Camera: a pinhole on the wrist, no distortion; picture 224 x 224 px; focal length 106.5 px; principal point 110.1 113.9 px. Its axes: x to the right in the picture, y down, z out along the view. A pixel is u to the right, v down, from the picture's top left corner.
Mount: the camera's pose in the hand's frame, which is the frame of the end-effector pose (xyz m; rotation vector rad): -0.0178 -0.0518 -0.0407 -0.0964 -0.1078 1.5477
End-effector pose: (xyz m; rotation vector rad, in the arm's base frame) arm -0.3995 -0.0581 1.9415 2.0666 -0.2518 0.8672
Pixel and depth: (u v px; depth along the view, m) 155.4 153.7 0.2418
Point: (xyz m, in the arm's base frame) -0.4325 -0.2543 1.8104
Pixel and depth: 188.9 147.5 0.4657
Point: -0.4982 -0.5817 1.8271
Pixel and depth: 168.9 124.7 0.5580
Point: -0.3730 -0.6281 1.8127
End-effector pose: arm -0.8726 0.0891 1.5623 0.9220 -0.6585 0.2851
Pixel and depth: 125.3 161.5 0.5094
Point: -1.2962 -0.2360 1.5672
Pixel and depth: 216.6 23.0 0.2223
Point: -0.9248 0.0119 1.8494
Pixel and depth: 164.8 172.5 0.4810
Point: -1.3930 -0.1067 1.6476
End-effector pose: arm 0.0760 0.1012 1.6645 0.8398 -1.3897 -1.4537
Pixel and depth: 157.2 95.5 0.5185
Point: -0.3505 0.2768 1.8974
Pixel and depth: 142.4 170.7 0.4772
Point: -0.1687 0.5561 1.7703
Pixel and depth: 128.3 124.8 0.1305
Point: 0.0065 0.1743 1.6404
